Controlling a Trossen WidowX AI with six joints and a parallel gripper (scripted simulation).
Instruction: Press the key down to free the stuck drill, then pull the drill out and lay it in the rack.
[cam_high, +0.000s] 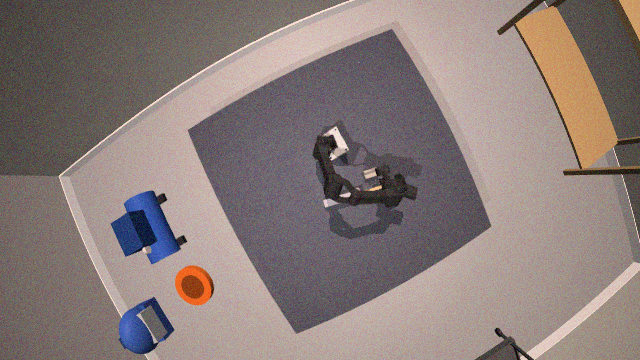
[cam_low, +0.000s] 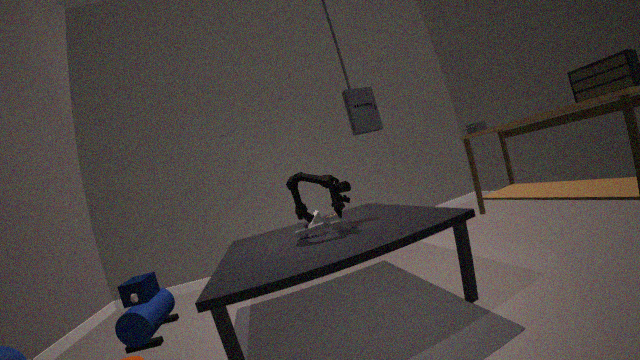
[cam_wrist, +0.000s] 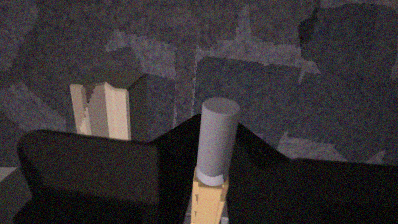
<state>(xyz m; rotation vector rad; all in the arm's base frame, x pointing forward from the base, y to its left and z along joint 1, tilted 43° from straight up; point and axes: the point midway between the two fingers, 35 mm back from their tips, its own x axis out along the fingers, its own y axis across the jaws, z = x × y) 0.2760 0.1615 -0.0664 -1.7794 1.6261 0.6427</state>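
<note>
Right now my gripper tip is 80 mm past the rack, 50 mm above it and 30 mm to the left of it. The rest, counted from my gripper tip: drill (40 mm to the right, 30 mm above).
</note>
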